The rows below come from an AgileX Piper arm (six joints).
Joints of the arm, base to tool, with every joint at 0 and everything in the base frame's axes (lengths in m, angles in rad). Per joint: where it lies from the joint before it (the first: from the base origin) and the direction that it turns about. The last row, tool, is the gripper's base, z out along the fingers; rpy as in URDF.
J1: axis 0 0 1 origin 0 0 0.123
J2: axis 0 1 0 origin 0 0 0
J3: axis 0 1 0 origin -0.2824 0 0.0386
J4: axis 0.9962 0 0.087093 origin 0.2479 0 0.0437
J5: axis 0 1 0 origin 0 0 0
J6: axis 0.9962 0 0.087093 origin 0.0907 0 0.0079
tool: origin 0 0 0 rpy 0 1.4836 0
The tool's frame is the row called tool.
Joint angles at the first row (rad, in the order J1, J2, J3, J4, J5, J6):
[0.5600, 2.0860, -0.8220, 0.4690, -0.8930, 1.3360]
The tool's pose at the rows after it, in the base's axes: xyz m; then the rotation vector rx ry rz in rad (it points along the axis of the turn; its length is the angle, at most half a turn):
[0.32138 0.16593 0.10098 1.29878 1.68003 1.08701]
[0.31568 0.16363 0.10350 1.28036 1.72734 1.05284]
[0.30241 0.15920 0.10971 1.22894 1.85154 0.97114]
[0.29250 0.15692 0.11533 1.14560 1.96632 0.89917]
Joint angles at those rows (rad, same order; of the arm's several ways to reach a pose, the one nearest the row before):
[0.5600, 2.0440, -0.7880, 0.4680, -0.8240, 1.3210]
[0.5600, 2.0160, -0.7660, 0.4680, -0.7860, 1.2840]
[0.5600, 1.9480, -0.7220, 0.4680, -0.6780, 1.1890]
[0.5600, 1.8940, -0.6960, 0.4640, -0.5830, 1.0840]

